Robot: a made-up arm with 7 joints.
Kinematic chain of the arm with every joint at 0, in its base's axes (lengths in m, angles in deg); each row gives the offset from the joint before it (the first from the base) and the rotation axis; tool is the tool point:
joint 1: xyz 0 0 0 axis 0 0.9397 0.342
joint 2: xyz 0 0 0 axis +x
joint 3: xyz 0 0 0 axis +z
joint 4: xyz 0.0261 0 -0.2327 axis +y
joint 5: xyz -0.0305 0 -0.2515 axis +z
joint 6: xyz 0 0 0 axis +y
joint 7: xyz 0 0 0 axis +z
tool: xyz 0 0 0
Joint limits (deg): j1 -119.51..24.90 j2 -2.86..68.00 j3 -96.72..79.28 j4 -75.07..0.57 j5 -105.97..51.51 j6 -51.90..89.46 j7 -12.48..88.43
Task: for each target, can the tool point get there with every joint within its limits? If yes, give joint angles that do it. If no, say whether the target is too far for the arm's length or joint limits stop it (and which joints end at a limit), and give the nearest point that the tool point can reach.
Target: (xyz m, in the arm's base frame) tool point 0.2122 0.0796 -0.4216
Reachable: yes | joints -22.07 28.89 -75.14 -35.27 3.94 16.74 -1.58
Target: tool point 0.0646 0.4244 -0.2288
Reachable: yes | joints -7.92 59.42 47.21 -5.79 21.09 -12.97 36.78
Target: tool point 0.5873 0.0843 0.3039
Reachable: no: too far | nearest point 0.4295 0.0616 0.2222 | short by 0.179 m
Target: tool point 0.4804 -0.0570 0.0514
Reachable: yes | joints -93.00 24.66 -60.47 -20.68 -85.03 35.60 28.89
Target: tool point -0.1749 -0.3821 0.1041
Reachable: no: joint limits stop it (at a limit: joint 1, joint 2, joint 4) | nearest point 0.1103 -0.3771 0.1441 | short by 0.288 m
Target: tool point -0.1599 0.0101 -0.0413
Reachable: no: joint limits stop it (at a limit: joint 1, joint 3, joint 4) | nearest point -0.2033 0.1078 -0.3496 | short by 0.326 m
